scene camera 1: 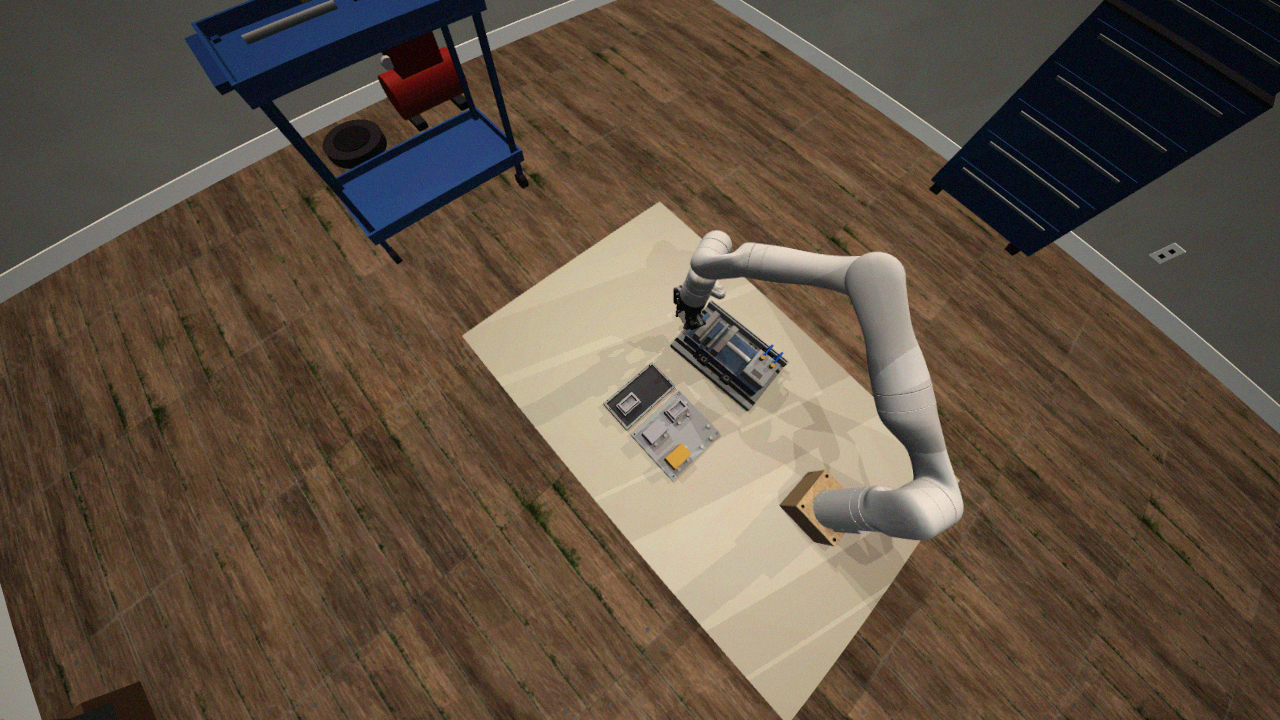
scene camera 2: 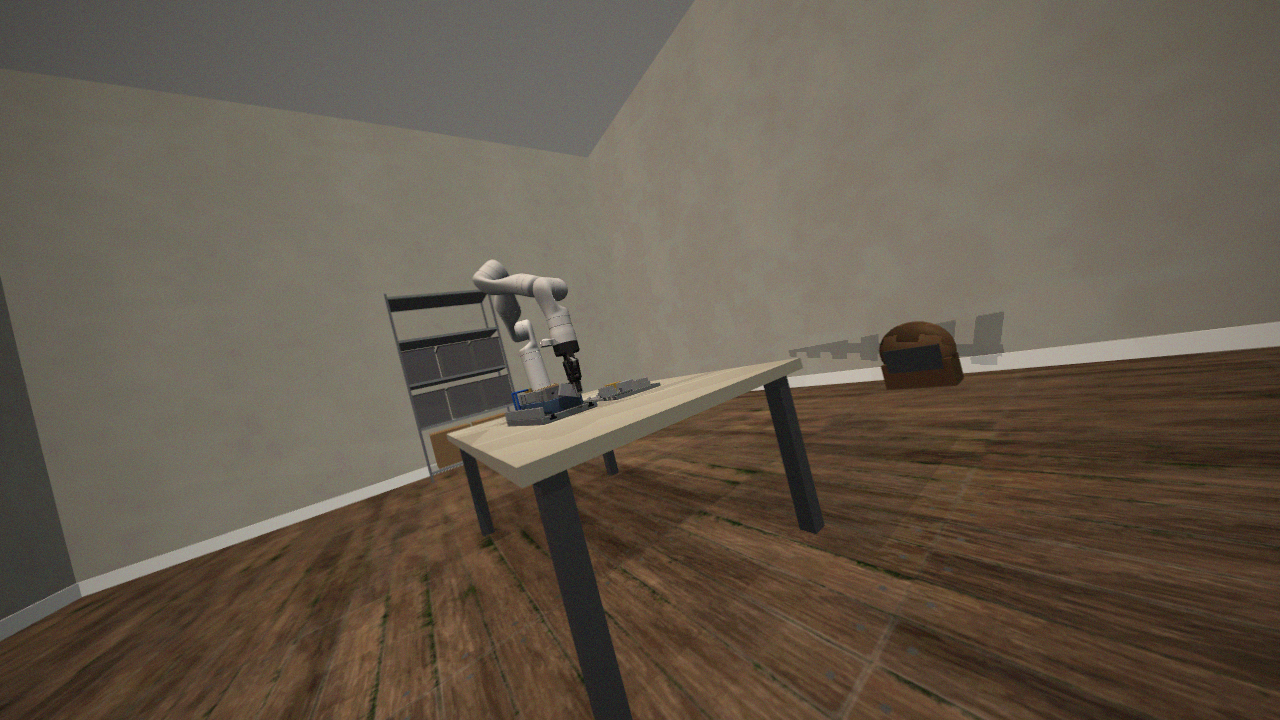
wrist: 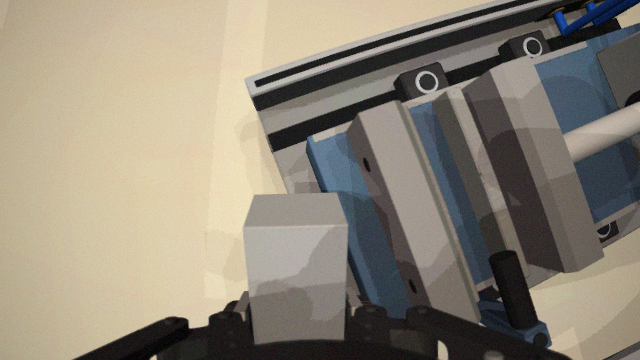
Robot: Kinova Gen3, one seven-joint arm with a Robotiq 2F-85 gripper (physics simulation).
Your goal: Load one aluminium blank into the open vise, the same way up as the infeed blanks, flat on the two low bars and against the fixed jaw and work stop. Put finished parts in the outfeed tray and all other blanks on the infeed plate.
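Seen in the pictures: gripper, between the fingertips: (scene camera 1: pixel 682 321) (scene camera 2: pixel 578 393) (wrist: pixel 298 308); arm's base, origin of its link: (scene camera 1: pixel 829 509) (scene camera 2: pixel 541 388).
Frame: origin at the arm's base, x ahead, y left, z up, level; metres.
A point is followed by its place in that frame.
Note:
My gripper (scene camera 1: pixel 691 324) @[x 0.626, y -0.080, z -0.040 m] (scene camera 2: pixel 577 390) @[x 0.626, y -0.080, z -0.040 m] (wrist: pixel 298 308) @[x 0.626, y -0.080, z -0.040 m] is shut on a plain grey aluminium blank (wrist: pixel 296 270) @[x 0.620, y -0.107, z -0.002 m]. In the wrist view the blank stands out between the fingers, overlapping the blue vise body's end, on the outer side of the fixed jaw (wrist: pixel 411 185). Its height above the vise is unclear. The vise (scene camera 1: pixel 733 347) @[x 0.467, y -0.125, z -0.011 m] is open; its moving jaw (wrist: pixel 542 145) @[x 0.502, y -0.131, z -0.001 m] is on the rod side. Two low bars run between the jaws, one (wrist: pixel 487 175) @[x 0.523, y -0.123, z -0.017 m] plainly visible. The black work-stop pin (wrist: pixel 512 290) @[x 0.533, y -0.073, z -0.002 m] stands at the gap's near end. The held blank's underside is hidden.
The infeed plate (scene camera 1: pixel 694 440) @[x 0.347, y 0.122, z -0.089 m] carries a grey block (scene camera 1: pixel 656 433) @[x 0.429, y 0.197, z -0.054 m], a yellow block (scene camera 1: pixel 677 457) @[x 0.345, y 0.197, z -0.053 m] and a frame-like grey piece (scene camera 1: pixel 677 411) @[x 0.437, y 0.109, z -0.069 m]. The dark outfeed tray (scene camera 1: pixel 655 385) @[x 0.537, y 0.100, z -0.091 m] beside it holds a light, frame-like part (scene camera 1: pixel 628 402) @[x 0.545, y 0.197, z -0.070 m]. Blue fittings (wrist: pixel 567 22) @[x 0.379, y -0.219, z -0.077 m] rise at the vise's far end.

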